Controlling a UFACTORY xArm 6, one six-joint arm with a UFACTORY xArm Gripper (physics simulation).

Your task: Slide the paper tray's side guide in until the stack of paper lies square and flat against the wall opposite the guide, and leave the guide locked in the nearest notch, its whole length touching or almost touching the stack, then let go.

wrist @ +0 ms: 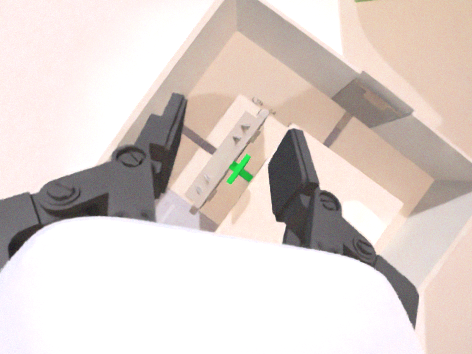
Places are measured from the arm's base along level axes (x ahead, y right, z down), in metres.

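Where they show: gripper, between the fingertips: (232, 133).
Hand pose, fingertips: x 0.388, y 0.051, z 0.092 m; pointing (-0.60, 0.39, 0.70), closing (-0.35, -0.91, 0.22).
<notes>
After its pixels a point has its place.
The side guide (227, 159) @[x 0.399, y 0.052, z 0.168 m], a narrow grey bar, stands inside the paper tray (300, 55) @[x 0.270, y 0.052, z 0.194 m] in the wrist view. Its green lever (240, 169) @[x 0.400, y 0.037, z 0.165 m] is on the side toward the paper. The cream paper stack (345, 185) @[x 0.351, y -0.065, z 0.205 m] lies to the right, partly hidden by the right finger and the white gripper body. A strip of brown tray floor shows between guide and stack, so they stand apart. Another strip shows between the stack and the lower-right wall (440, 220) @[x 0.329, y -0.160, z 0.187 m]. My gripper (232, 133) @[x 0.388, y 0.051, z 0.092 m] is open, its fingers on either side of the guide and lever in the view, holding nothing. Whether the guide is locked cannot be seen.
Tray walls rise at the left and upper right. A grey plate (357, 100) @[x 0.273, y -0.023, z 0.197 m] sits on the upper-right wall. Dark slots (199, 139) @[x 0.397, y 0.099, z 0.241 m] (338, 130) @[x 0.296, y -0.033, z 0.233 m] cross the tray floor. A pale lilac panel (176, 212) @[x 0.483, y 0.071, z 0.228 m] lies beside the left finger. A green edge (365, 1) @[x 0.133, y 0.025, z 0.246 m] shows at the top.
</notes>
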